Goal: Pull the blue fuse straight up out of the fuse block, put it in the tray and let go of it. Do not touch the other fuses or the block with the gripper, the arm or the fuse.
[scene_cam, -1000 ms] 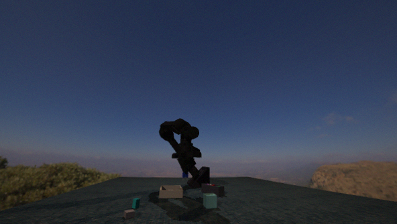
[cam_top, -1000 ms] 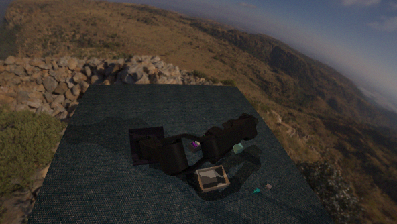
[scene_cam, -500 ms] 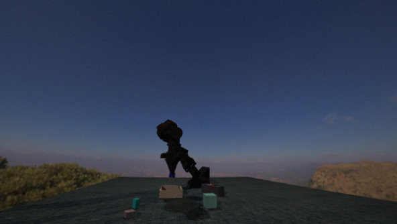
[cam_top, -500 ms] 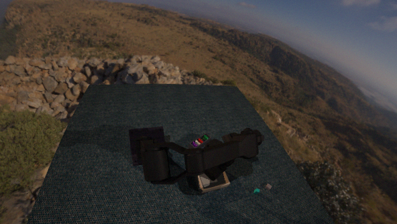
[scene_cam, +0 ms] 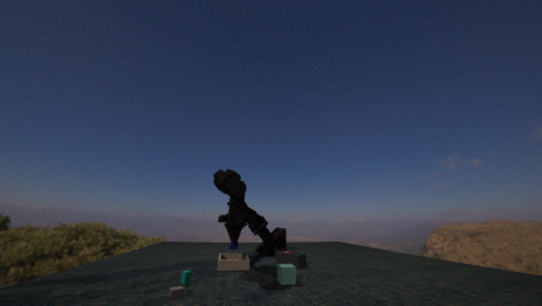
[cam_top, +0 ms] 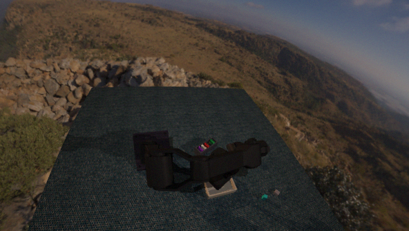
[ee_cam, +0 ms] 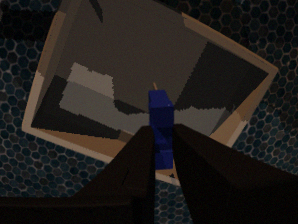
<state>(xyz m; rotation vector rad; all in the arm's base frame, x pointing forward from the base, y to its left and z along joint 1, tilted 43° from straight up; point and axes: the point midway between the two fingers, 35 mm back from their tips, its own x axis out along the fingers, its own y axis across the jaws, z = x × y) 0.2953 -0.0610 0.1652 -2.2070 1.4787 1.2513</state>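
Now: the blue fuse 1 cm below my gripper tip. From my gripper tip the other things lie so: purple fuse (5 cm behind, 18 cm to the left, 5 cm below); then tray (7 cm below); then cream fuse (4 cm behind, 19 cm to the left, 5 cm below).
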